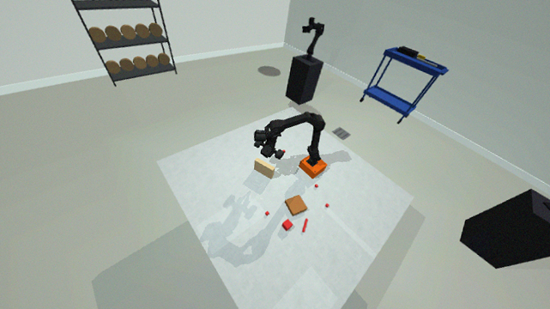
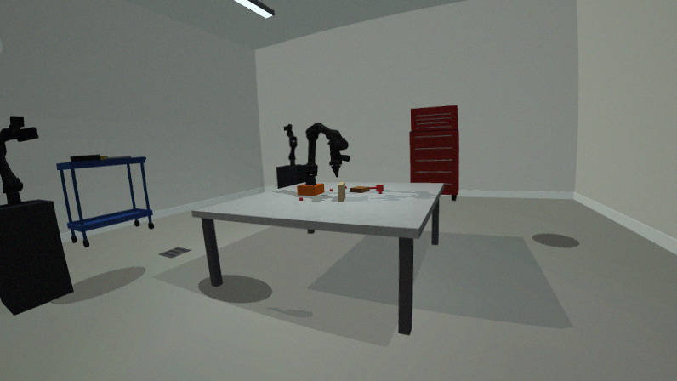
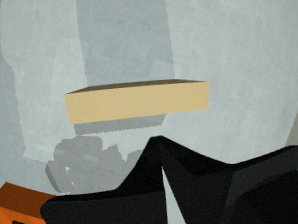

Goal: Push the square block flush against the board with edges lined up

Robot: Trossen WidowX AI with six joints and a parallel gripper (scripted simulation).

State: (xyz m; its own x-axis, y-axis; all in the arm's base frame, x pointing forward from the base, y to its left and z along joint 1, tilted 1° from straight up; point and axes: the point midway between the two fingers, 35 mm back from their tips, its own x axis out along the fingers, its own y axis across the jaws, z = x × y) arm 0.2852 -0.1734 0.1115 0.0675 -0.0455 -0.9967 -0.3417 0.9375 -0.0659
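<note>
Now: the tan board 90 mm below my gripper tip, 20 mm ahead of it and 10 mm to the left of it. Round my gripper tip: red cube (380 mm to the left, 150 mm ahead, 120 mm below); then brown square block (320 mm to the left, 120 mm below, 20 mm ahead); then red stick (450 mm to the left, 130 mm below, 70 mm ahead).
</note>
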